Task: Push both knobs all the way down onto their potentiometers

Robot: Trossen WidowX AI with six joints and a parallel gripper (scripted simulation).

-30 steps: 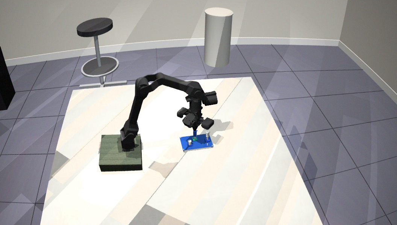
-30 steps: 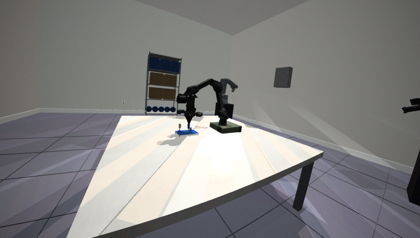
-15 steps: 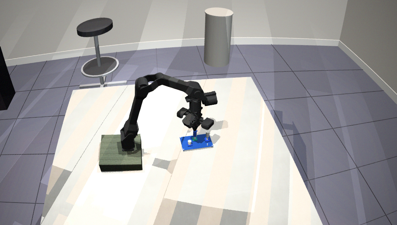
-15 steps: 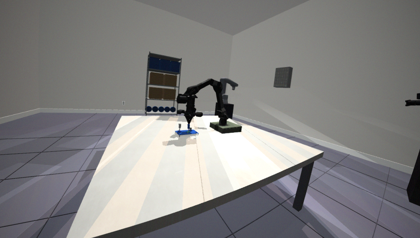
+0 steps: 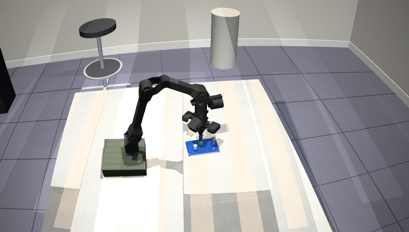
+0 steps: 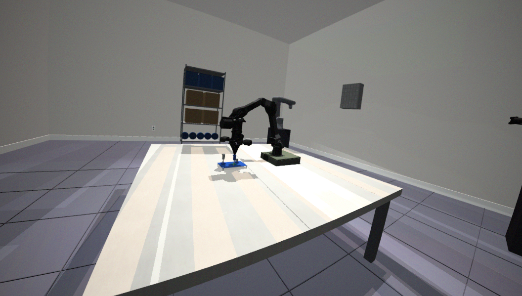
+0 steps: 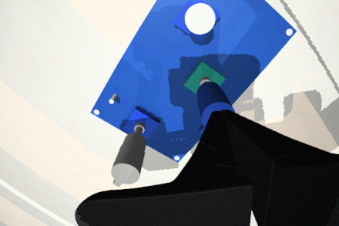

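Now: gripper tip 1 cm above the dark blue knob. The rest, counted from my gripper tip: grey knob 6 cm ahead, 2 cm to the right, 1 cm below.
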